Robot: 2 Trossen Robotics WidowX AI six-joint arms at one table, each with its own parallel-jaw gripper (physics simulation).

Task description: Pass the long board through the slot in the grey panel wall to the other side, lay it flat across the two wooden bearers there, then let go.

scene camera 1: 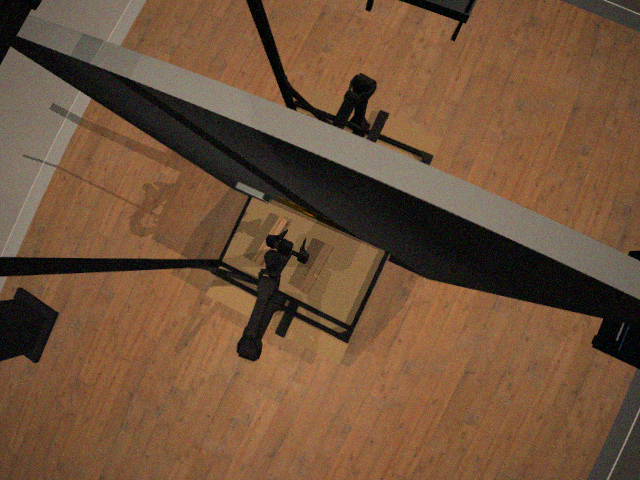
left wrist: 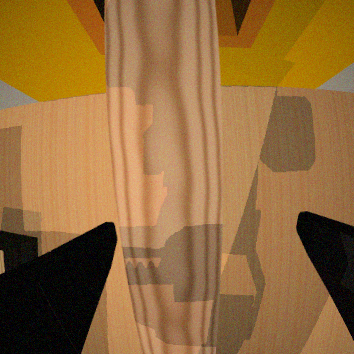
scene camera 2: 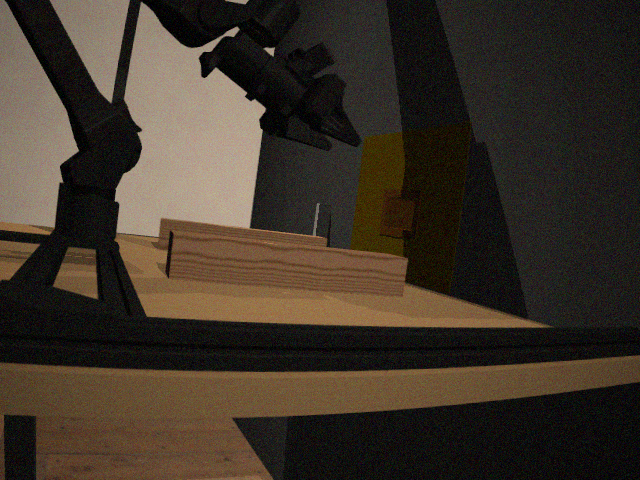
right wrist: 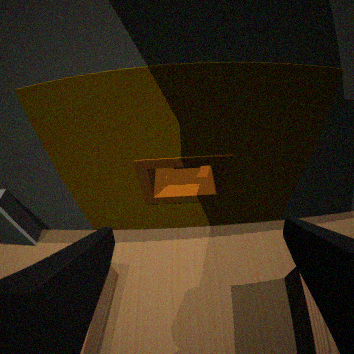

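Observation:
The long board point(left wrist: 165, 150) runs up the left wrist view from bottom to top, across the slot's orange frame point(left wrist: 237, 41); its far end is out of view. My left gripper point(left wrist: 208, 227) is open, one finger on each side of the board, touching neither side. My right gripper point(scene camera 1: 295, 236) point(scene camera 2: 343, 143) point(right wrist: 199, 232) is open and empty, above the table on the other side. The slot's brown frame point(right wrist: 144, 182) point(scene camera 2: 385, 219) faces it. Two wooden bearers stand there: the nearer bearer point(scene camera 2: 284, 266) and the farther bearer point(scene camera 2: 227, 230) in scene camera 2. No board shows there.
The grey panel wall point(scene camera 1: 361, 149) point(scene camera 2: 547, 180) point(right wrist: 65, 45) divides the work area, with a yellow panel point(scene camera 2: 374, 170) point(right wrist: 90, 125) around the slot. A small grey block point(scene camera 1: 250, 191) point(right wrist: 17, 220) stands beside the wall. A dark block point(left wrist: 20, 250) shows at the left of the left wrist view.

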